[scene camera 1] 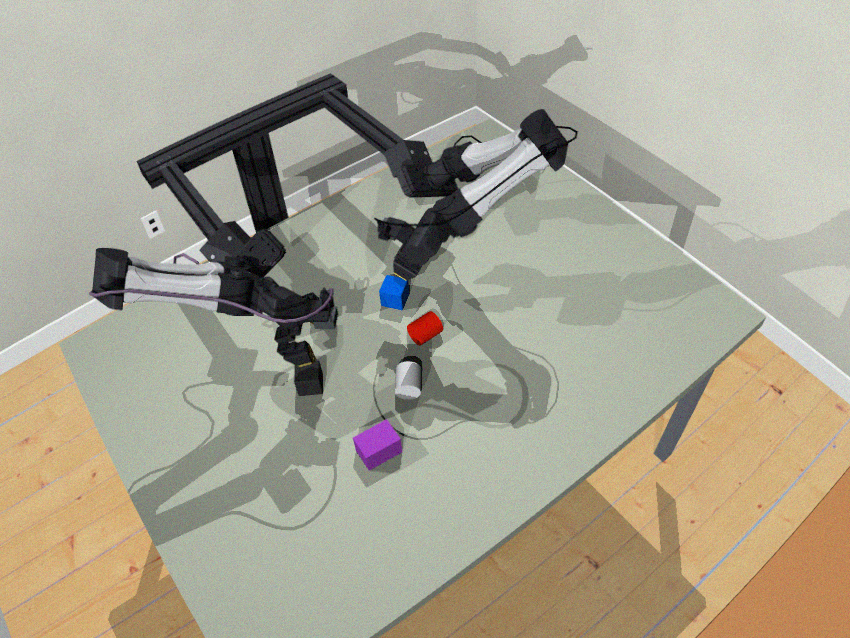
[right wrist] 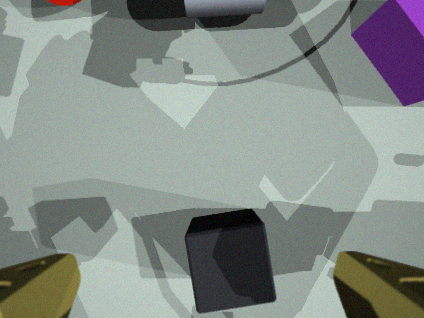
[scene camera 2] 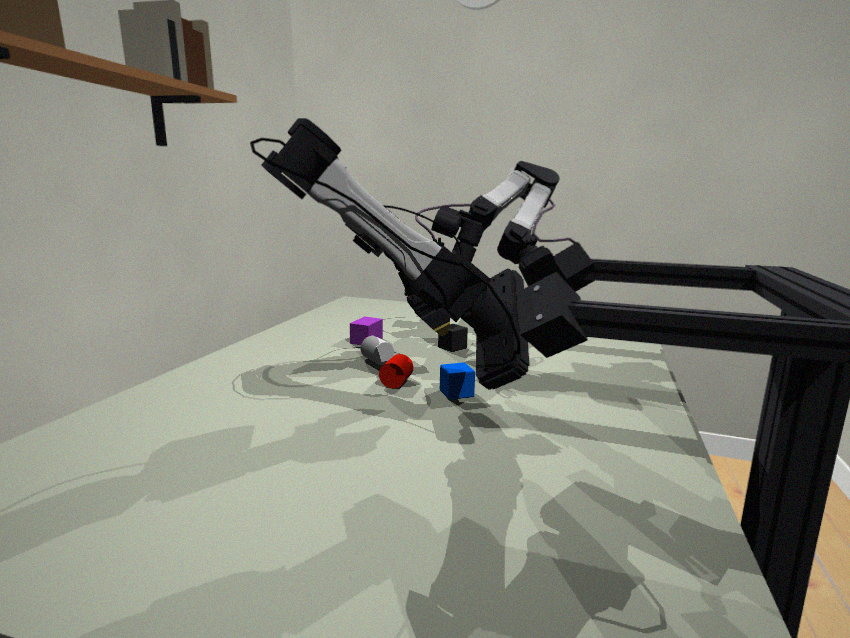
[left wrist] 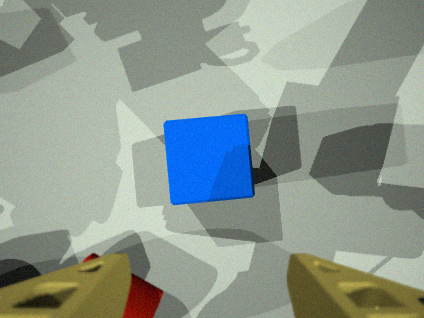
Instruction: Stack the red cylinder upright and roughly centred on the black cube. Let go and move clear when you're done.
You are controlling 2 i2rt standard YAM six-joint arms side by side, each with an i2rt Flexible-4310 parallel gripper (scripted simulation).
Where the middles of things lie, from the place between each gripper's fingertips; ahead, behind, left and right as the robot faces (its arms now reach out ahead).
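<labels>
My right hand is 120 mm above the red cylinder [scene camera 2: 395, 372], 30 mm short of it and 260 mm to the right of it. Counted from my right hand, the purple block [scene camera 1: 380, 443] is 120 mm below and 230 mm ahead. The black cube [scene camera 1: 308, 380] is 120 mm below my right hand, 10 mm behind it and 40 mm to the right of it, while the white cylinder [scene camera 1: 408, 374] is 120 mm below my right hand, 130 mm ahead of it and 140 mm to the left of it.
The red cylinder is 12 cm below my left hand [scene camera 2: 440, 330], 10 cm ahead of it and 3 cm to the right of it. The black cube is 12 cm below my left hand, 6 cm ahead of it and 32 cm to the right of it. Then there is the white cylinder, 12 cm below my left hand, 20 cm ahead of it and 14 cm to the right of it, and the blue cube [scene camera 2: 457, 380] is 12 cm below my left hand, 4 cm behind it and 2 cm to the right of it.
</labels>
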